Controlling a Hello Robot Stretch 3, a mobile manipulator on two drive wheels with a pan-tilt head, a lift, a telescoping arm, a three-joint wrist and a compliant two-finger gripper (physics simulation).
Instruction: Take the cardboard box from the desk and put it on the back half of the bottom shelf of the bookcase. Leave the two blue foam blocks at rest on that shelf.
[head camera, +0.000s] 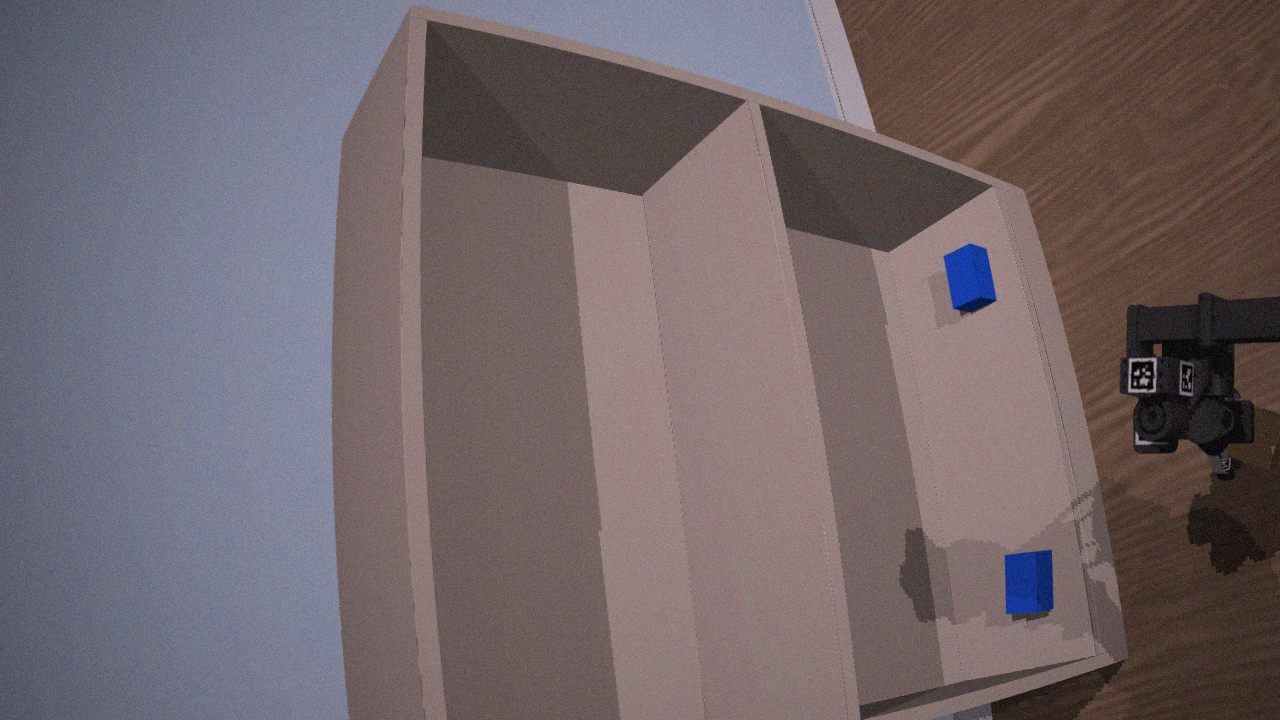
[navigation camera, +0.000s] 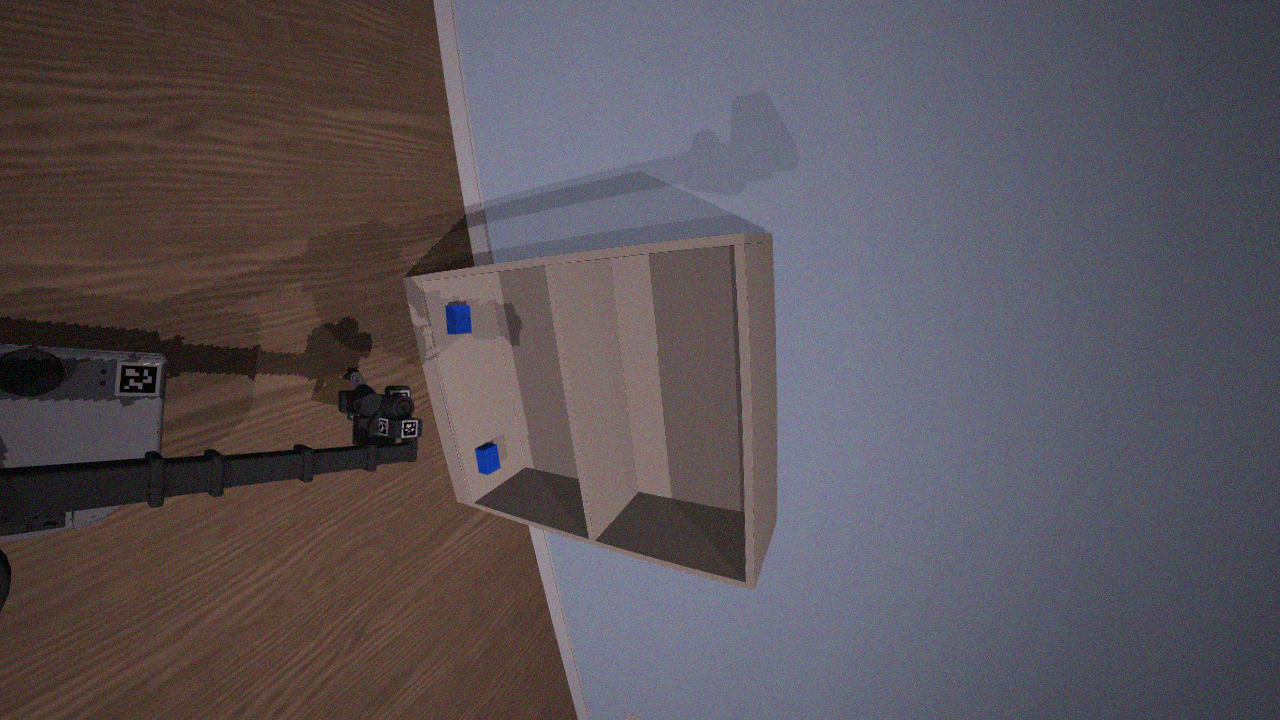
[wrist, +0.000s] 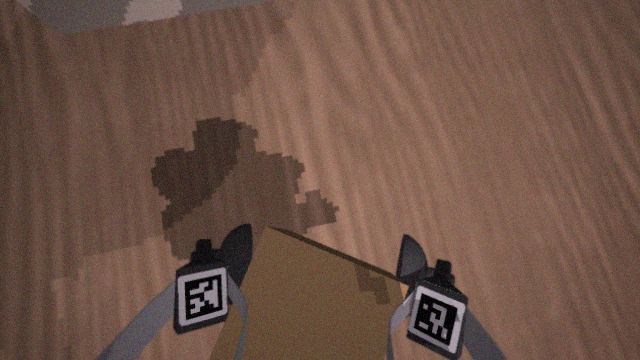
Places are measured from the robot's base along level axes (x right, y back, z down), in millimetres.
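Where they show: robot's base at its link origin: (navigation camera: 32, 370).
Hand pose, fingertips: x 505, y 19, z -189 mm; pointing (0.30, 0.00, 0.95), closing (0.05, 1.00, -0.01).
Observation:
Each offset is from my fingertips to the top centre of the thing. "pt": to the spot under its first point. Level surfaces: height alone.
The cardboard box (wrist: 315, 310) is between the two fingers of my gripper (wrist: 319, 255), which is shut on it. The wrist hides most of the box in the other views. My wrist (head camera: 1186, 402) (navigation camera: 384, 411) is in front of the bookcase @(pt dx +429, dy +15, dz -872 mm) (head camera: 375, 358) (navigation camera: 760, 402), apart from it. On its bottom shelf @(dz +89 mm) (head camera: 993, 420) (navigation camera: 474, 385), one blue foam block @(dx +505, dy +231, dz +44 mm) (head camera: 969, 277) (navigation camera: 486, 458) stands towards the right end and the other blue foam block @(dx +344, dy -233, dz +44 mm) (head camera: 1028, 582) (navigation camera: 458, 318) towards the left end. A gap lies between them. The desk does not show.
The bookcase stands against a blue wall (head camera: 179, 358) (navigation camera: 984, 358), with a middle shelf (head camera: 725, 376) (navigation camera: 581, 385) above the bottom one. My extended arm (navigation camera: 250, 465) reaches from the robot base (navigation camera: 89, 434) over the wooden floor @(dz +189 mm) (head camera: 1118, 107) (navigation camera: 223, 134) (wrist: 475, 125). Shadows fall around the left block.

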